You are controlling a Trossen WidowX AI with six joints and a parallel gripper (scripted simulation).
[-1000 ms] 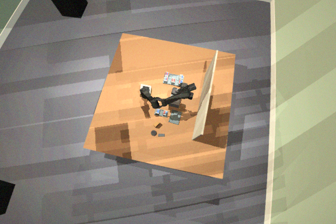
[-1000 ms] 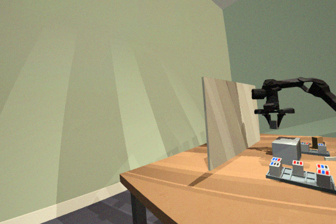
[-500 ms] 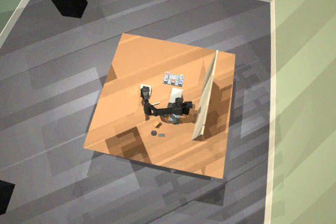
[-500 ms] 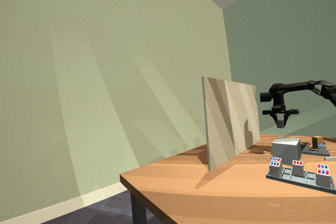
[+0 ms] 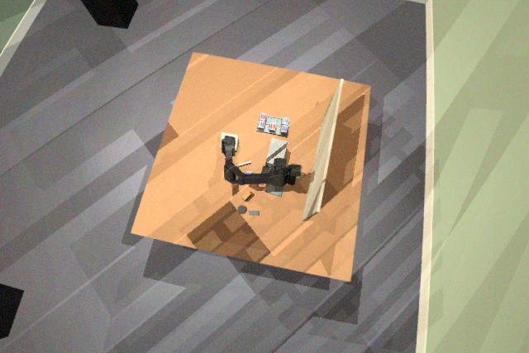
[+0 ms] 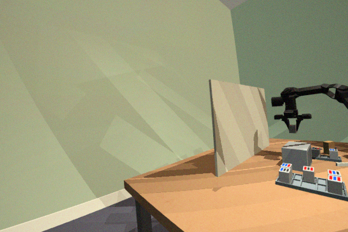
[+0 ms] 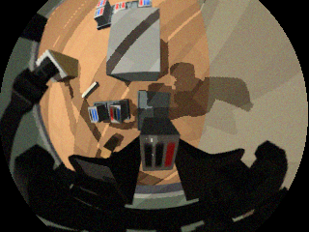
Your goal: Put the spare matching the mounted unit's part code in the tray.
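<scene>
The flat grey tray is 14 cm below my gripper tip. From my gripper tip the other things lie so: rack (14 cm behind, 1 cm to the left, 14 cm below); mounted unit (3 cm behind, 19 cm to the left, 9 cm below); brown block (16 cm behind, 11 cm to the right, 11 cm below).
</scene>
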